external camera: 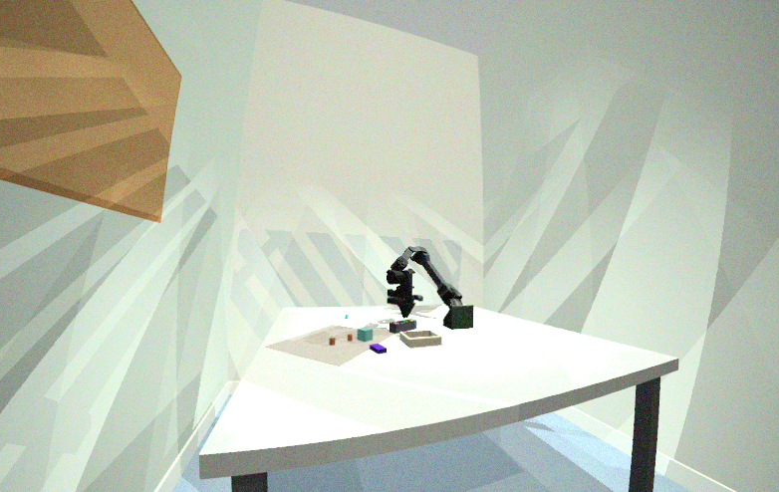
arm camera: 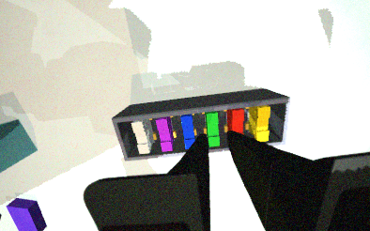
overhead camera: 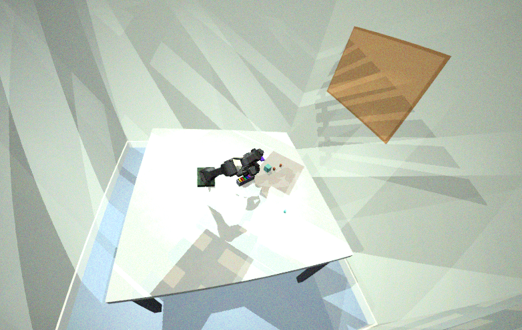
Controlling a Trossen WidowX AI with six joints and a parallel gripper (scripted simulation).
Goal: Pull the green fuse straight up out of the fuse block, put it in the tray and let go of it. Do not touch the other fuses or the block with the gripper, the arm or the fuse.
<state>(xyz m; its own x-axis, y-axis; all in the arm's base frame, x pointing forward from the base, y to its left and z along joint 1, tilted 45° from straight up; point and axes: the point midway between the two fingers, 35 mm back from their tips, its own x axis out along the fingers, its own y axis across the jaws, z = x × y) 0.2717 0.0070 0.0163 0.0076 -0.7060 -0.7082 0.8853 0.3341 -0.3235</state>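
My gripper tip is now 30 mm above the green fuse. Also, from my gripper tip: beige tray 190 mm to the left, 50 mm below, 10 mm ahead; then cyan cube 210 mm ahead, 110 mm to the left, 30 mm below; then purple block 240 mm to the left, 190 mm ahead, 50 mm below.
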